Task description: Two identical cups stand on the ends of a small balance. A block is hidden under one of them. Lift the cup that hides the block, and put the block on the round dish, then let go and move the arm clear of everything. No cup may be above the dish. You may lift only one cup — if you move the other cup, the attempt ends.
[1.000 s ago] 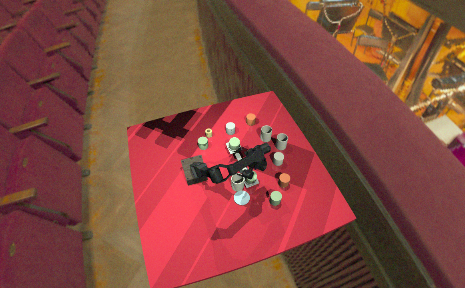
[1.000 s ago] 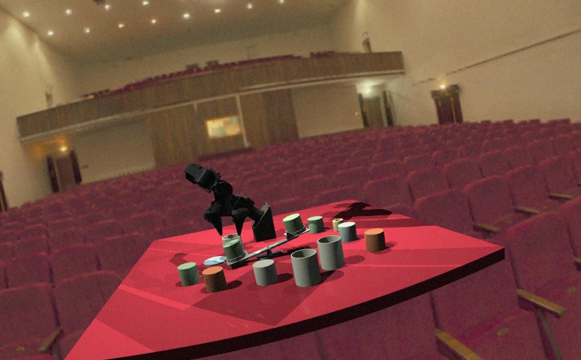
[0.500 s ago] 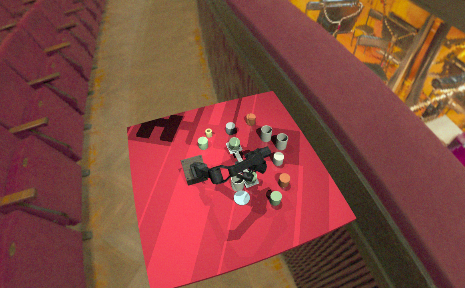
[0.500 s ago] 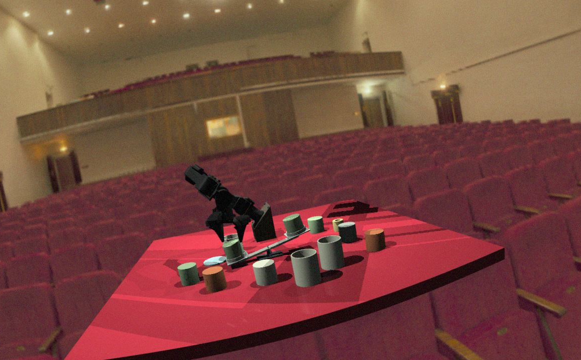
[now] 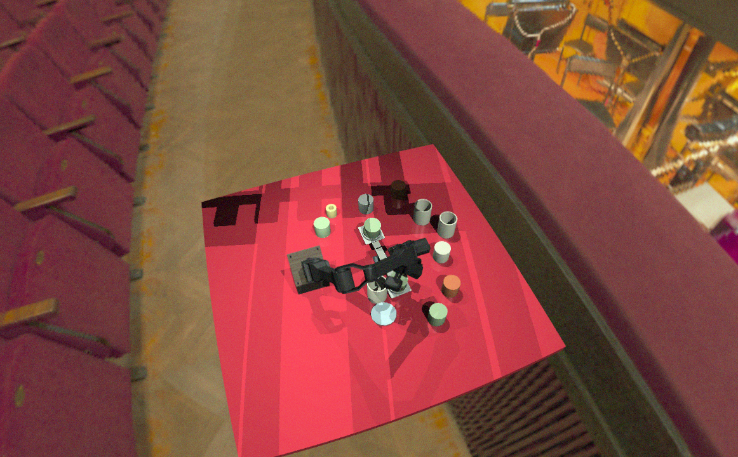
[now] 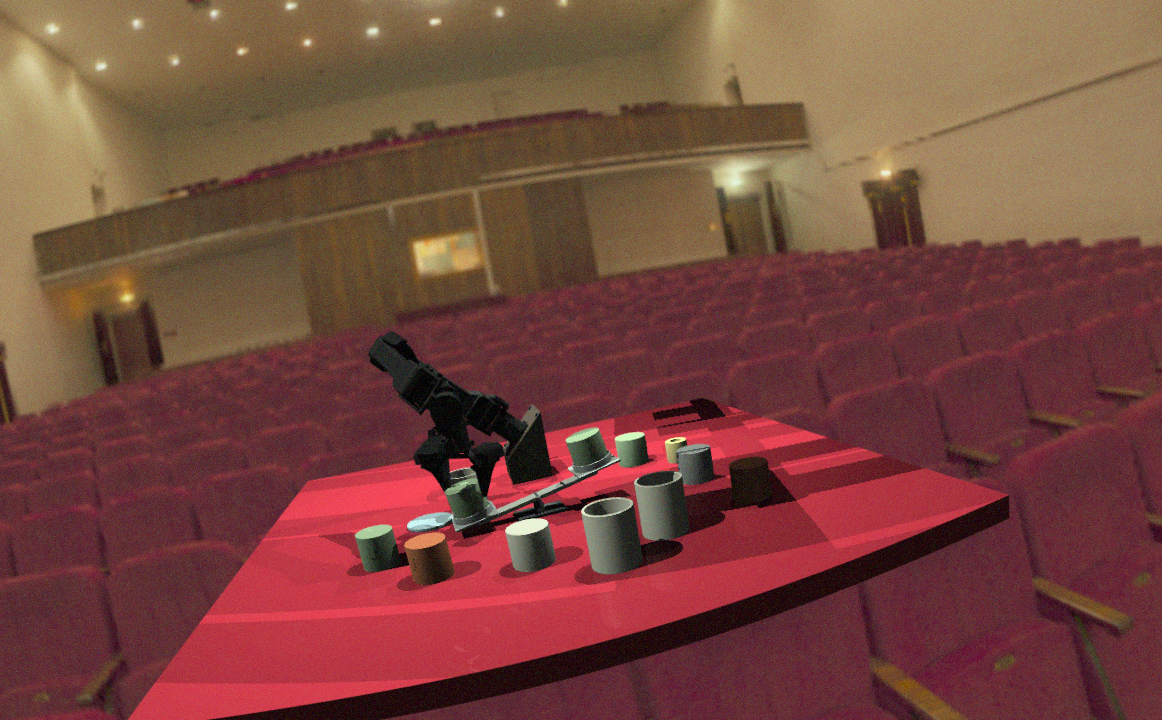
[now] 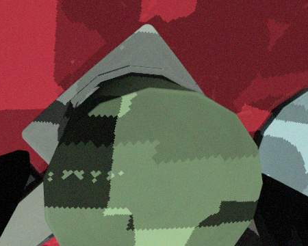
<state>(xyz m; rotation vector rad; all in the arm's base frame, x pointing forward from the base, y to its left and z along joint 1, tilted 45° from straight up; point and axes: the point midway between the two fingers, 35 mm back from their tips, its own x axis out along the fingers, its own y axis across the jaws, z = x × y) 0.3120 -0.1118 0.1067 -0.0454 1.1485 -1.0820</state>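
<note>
My gripper tip is now 30 mm above the grey block. Round my gripper tip: pale blue round dish 90 mm behind, 90 mm to the right, 70 mm below.
</note>
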